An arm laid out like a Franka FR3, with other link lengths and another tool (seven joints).
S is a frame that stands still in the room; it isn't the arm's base.
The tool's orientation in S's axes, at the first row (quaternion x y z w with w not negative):
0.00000 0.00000 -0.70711 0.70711
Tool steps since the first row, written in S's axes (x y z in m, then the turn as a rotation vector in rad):
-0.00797 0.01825 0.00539 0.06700 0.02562 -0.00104
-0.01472 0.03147 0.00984 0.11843 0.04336 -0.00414
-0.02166 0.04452 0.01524 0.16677 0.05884 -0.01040
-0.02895 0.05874 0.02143 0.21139 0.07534 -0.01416
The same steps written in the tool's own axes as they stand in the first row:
-0.01825 -0.00797 0.00539 -0.02562 0.06700 -0.00104
-0.03147 -0.01472 0.00984 -0.04336 0.11843 -0.00414
-0.04452 -0.02166 0.01524 -0.05884 0.16677 -0.01040
-0.05874 -0.02895 0.02143 -0.07534 0.21139 -0.01416

